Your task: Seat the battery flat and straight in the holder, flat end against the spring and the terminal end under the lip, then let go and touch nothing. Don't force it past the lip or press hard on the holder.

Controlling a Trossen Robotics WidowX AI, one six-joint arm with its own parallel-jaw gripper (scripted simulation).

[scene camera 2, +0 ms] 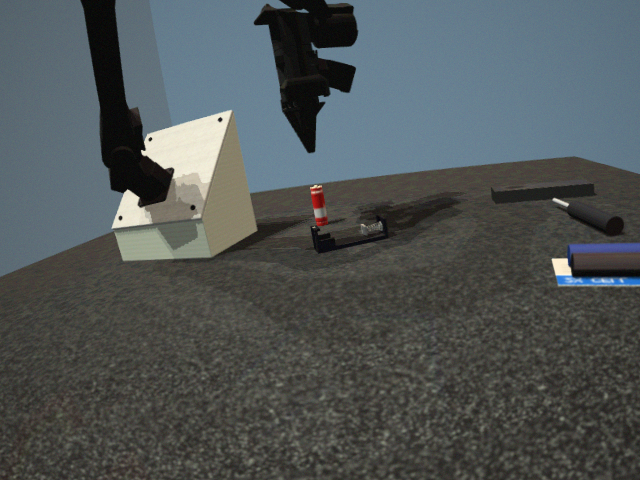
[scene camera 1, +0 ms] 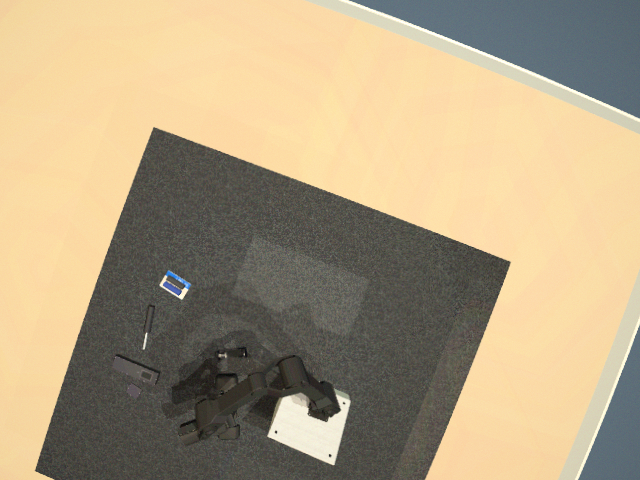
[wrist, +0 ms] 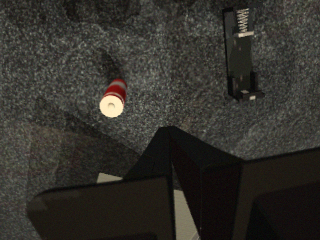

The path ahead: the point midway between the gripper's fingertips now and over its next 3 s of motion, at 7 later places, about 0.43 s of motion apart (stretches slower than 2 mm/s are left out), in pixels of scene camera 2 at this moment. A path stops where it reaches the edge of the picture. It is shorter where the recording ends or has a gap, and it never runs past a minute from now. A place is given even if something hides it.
The gripper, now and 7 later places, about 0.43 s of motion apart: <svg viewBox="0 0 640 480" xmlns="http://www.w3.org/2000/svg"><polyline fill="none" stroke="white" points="311,152 322,195 321,201 320,198 318,197 313,183 309,153 314,160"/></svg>
